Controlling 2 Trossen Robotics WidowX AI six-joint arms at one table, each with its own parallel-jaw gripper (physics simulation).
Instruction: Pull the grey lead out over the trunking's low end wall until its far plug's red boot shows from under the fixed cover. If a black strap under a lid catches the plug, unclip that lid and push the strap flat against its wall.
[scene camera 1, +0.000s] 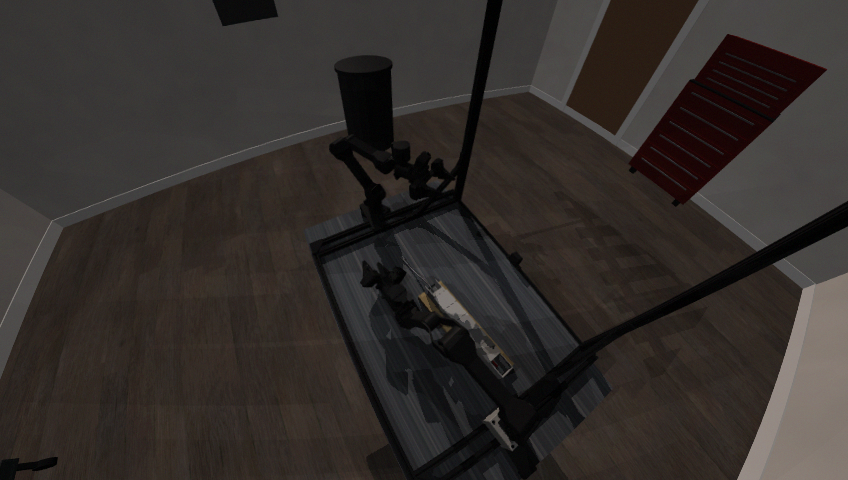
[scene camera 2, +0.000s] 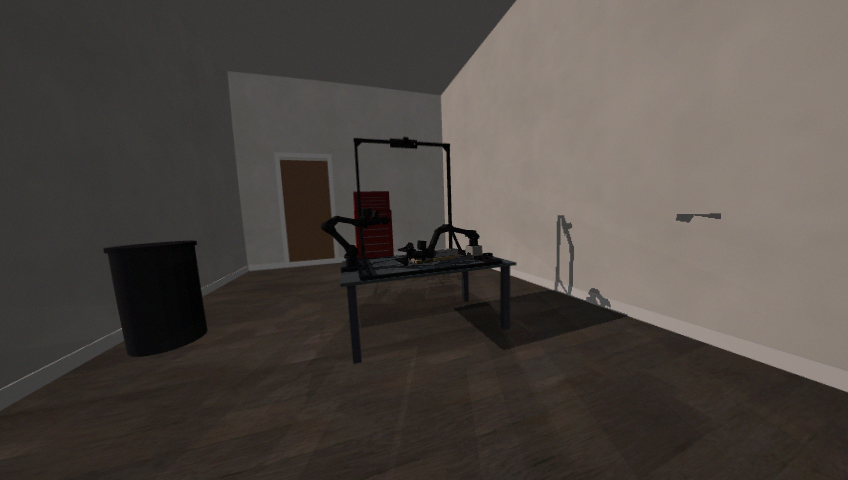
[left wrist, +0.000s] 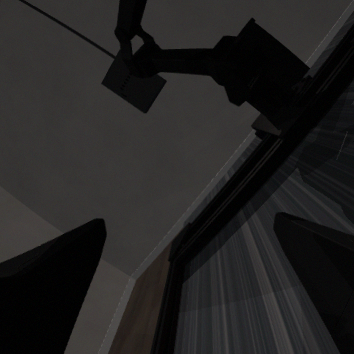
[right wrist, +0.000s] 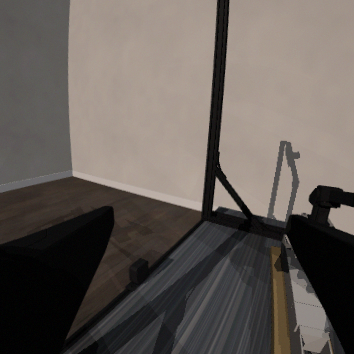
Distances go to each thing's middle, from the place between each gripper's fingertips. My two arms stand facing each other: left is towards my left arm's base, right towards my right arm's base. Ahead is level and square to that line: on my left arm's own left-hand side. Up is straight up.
The trunking (right wrist: 281, 317) is 37 cm to the left of my right hand, 31 cm below it and 12 cm ahead of it.
I see the trunking 36 cm to the left of my left hand, 19 cm behind it and 6 cm below it.
